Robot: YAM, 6 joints.
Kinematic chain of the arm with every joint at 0, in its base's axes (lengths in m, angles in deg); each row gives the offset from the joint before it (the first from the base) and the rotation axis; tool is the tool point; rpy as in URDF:
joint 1: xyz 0 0 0.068 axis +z
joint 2: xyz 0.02 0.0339 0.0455 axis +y
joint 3: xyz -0.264 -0.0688 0 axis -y
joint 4: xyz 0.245 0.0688 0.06 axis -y
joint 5: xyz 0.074 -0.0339 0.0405 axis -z
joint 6: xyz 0.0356 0 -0.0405 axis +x
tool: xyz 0 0 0 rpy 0 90 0
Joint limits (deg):
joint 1: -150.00..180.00
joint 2: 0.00..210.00
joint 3: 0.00..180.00
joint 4: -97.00..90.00
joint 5: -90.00..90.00
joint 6: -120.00..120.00
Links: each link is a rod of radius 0.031 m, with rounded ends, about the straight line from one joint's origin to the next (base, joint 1, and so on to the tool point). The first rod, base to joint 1, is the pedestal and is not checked.
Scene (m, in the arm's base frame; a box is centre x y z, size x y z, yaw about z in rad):
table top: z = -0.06
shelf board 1: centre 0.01 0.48 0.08 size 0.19 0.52 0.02 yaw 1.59
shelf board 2: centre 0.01 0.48 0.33 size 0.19 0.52 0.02 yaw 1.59
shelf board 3: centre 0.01 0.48 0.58 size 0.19 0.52 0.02 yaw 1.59
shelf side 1: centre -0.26 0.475 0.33 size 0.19 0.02 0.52 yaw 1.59
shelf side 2: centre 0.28 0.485 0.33 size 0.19 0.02 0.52 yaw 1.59
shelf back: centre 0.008 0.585 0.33 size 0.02 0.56 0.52 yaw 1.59
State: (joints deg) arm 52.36 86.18 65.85 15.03 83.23 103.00
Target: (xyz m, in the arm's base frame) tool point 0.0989 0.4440 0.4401
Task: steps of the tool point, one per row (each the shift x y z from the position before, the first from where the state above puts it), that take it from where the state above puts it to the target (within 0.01 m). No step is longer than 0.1 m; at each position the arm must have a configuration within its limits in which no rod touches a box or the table.
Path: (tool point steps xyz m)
1: -0.0147 0.0583 0.0298
2: -0.0274 0.0553 0.0266
3: -0.0393 0.0493 0.0232
4: -0.0497 0.0407 0.0197

